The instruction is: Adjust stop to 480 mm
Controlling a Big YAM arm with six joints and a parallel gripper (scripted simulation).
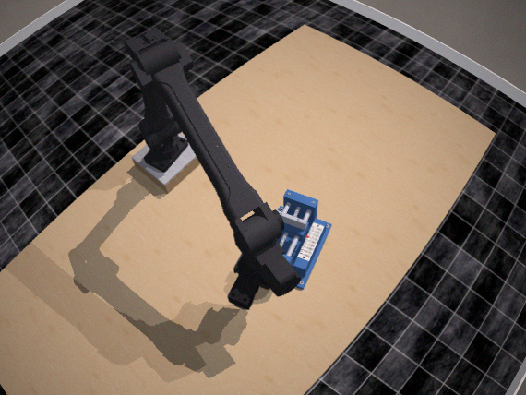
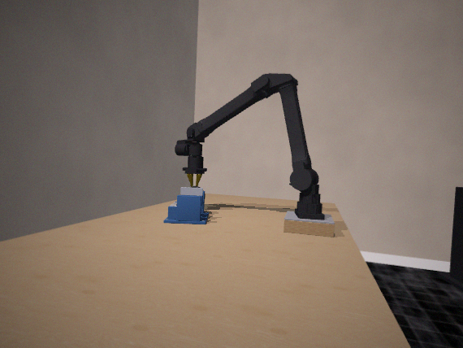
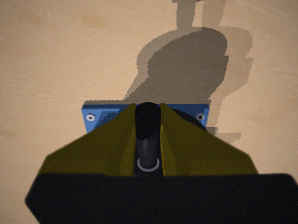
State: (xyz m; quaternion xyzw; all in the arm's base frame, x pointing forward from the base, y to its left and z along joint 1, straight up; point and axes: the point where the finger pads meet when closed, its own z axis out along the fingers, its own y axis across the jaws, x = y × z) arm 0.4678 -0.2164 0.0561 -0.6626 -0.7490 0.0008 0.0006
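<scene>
The black handwheel handle lies 1 cm to the left of my hand. From my hand the other things lie so: sliding stop block: 2 cm behind, 17 cm to the left, 1 cm below; then black handwheel: 1 cm behind, 3 cm to the left, 1 cm below.
</scene>
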